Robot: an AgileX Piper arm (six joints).
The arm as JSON. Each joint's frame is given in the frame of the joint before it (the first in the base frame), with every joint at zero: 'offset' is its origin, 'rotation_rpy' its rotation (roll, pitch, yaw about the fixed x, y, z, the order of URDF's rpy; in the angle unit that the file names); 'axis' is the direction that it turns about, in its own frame. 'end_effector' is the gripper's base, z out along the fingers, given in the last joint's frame.
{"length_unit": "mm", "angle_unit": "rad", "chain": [
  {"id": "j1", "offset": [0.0, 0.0, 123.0], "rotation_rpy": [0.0, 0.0, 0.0], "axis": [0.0, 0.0, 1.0]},
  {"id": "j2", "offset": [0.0, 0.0, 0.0], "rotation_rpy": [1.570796, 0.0, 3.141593], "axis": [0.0, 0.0, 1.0]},
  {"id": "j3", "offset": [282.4, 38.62, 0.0], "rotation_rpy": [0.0, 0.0, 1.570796], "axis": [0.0, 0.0, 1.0]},
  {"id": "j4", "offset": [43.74, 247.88, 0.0], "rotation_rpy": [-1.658, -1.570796, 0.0], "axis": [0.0, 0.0, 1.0]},
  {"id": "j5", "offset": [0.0, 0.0, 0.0], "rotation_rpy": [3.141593, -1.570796, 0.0], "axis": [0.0, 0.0, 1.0]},
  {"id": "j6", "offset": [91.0, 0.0, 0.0], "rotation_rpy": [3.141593, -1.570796, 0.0], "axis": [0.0, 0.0, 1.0]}
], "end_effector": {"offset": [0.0, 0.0, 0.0], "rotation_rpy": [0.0, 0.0, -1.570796]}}
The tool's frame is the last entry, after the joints.
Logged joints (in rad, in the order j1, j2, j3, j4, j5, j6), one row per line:
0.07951, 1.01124, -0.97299, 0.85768, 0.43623, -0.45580
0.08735, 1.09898, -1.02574, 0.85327, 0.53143, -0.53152
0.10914, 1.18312, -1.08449, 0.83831, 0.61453, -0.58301
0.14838, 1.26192, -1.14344, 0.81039, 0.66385, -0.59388
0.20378, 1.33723, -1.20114, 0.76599, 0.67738, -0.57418
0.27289, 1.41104, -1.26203, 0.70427, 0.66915, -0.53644
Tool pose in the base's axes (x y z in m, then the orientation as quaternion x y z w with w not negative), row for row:
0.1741, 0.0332, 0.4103, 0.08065, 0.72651, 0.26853, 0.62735
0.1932, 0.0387, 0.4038, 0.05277, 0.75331, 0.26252, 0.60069
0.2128, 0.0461, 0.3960, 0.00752, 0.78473, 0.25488, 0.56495
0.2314, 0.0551, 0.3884, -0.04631, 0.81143, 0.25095, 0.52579
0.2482, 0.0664, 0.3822, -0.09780, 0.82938, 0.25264, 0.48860
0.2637, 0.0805, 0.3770, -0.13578, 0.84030, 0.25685, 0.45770
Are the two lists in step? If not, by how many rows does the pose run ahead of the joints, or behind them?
The pose runs 2 rows behind the joints: the pose in row i belongs to the joints in row i - 2.
